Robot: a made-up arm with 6 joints. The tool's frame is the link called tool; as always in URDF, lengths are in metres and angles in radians. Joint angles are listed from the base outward. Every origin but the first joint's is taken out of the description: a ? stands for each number. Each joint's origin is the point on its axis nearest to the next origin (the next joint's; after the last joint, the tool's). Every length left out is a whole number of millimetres.
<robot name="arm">
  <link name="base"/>
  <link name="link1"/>
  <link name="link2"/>
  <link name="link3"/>
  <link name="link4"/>
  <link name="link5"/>
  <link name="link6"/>
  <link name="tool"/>
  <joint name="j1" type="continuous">
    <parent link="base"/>
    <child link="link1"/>
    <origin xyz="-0.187 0.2 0.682" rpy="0 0 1.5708"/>
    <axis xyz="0 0 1"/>
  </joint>
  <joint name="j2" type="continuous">
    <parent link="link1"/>
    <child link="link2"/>
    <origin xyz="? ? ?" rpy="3.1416 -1.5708 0"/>
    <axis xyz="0 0 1"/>
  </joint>
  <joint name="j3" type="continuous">
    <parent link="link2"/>
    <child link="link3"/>
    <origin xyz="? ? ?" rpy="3.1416 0 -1.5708"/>
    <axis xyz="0 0 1"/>
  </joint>
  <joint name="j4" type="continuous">
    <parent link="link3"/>
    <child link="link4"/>
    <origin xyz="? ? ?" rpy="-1.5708 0 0"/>
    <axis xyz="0 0 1"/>
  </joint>
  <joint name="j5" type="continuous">
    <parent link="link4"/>
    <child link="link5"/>
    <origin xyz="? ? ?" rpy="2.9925 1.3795 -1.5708"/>
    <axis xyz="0 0 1"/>
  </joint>
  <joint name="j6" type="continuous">
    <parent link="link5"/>
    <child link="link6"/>
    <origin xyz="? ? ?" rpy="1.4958 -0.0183 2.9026"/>
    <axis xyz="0 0 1"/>
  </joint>
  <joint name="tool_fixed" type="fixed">
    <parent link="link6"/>
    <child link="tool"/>
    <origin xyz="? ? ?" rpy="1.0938 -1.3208 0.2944"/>
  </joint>
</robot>
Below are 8 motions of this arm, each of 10 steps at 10 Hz.
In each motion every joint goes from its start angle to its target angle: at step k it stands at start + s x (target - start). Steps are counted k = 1, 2, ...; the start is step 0. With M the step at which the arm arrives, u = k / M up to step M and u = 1 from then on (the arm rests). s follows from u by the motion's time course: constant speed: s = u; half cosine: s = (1 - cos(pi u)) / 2; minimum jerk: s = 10 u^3 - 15 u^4 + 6 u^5.
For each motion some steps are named. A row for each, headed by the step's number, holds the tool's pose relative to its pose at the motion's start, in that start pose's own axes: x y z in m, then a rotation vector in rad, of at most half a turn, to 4 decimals.
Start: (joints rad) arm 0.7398 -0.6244 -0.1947 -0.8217 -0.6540 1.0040
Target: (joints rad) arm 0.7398 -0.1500 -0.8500 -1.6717 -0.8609 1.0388
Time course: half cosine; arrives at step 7
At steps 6, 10:
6: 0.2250 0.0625 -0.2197 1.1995 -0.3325 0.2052
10: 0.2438 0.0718 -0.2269 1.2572 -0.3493 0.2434

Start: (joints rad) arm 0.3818 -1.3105 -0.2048 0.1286 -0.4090 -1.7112
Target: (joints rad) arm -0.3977 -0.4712 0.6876 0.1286 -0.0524 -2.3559
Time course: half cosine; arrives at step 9
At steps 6, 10:
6: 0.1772 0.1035 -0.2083 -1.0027 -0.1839 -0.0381
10: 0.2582 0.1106 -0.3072 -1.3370 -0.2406 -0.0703

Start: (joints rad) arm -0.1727 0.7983 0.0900 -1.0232 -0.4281 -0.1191
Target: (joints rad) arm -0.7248 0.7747 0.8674 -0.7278 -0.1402 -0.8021
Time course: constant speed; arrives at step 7
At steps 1, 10:
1: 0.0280 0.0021 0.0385 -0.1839 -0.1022 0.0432
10: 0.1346 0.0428 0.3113 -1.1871 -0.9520 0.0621

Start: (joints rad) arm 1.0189 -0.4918 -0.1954 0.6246 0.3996 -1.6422
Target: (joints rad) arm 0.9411 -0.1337 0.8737 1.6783 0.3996 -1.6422
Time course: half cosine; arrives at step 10
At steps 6, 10:
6: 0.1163 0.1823 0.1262 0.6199 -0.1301 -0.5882
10: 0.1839 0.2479 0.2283 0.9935 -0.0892 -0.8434

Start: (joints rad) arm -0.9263 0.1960 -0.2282 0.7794 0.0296 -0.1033
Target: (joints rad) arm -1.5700 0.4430 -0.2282 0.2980 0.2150 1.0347
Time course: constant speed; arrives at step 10
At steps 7, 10:
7: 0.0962 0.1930 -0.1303 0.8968 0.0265 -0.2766
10: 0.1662 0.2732 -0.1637 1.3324 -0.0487 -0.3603

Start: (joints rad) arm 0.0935 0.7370 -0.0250 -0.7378 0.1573 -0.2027
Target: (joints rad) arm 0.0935 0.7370 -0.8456 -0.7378 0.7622 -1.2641
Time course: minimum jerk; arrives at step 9
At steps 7, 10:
7: -0.1115 0.2268 0.0085 -0.4224 0.7490 -0.7959
10: -0.1112 0.2465 0.0183 -0.4485 0.8495 -0.8105

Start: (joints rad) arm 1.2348 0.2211 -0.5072 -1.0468 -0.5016 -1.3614
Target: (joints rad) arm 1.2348 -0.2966 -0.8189 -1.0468 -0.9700 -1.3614
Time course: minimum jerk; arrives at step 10
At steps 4, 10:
4: -0.0045 -0.0243 -0.0712 -0.0085 -0.1899 0.0469
10: 0.0198 -0.0934 -0.2058 -0.0081 -0.5936 0.1657

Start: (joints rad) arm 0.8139 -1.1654 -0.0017 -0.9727 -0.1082 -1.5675
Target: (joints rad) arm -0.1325 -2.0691 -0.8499 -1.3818 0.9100 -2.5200
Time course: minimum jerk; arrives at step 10
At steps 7, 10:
7: -0.3107 -0.2790 -0.3153 -1.3406 1.1042 0.5513
10: -0.3572 -0.3655 -0.3120 -1.4970 1.3419 0.7687

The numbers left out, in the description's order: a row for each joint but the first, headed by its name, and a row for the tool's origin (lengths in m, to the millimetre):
j2: 0.457 -0.207 0
j3: 0.253 -0.328 0
j4: 0.066 0.016 0
j5: -0.024 -0.015 0
j6: -0.201 -0.066 0
tool: -0.034 -0.013 0

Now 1 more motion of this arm.
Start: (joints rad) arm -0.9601 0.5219 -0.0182 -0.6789 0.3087 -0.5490
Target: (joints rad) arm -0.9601 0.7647 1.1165 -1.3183 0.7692 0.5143
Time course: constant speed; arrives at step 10
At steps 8, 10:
8: 0.0821 -0.0278 0.2019 0.0878 0.4149 0.1415
10: 0.0996 -0.0135 0.2592 0.0811 0.4500 0.0820

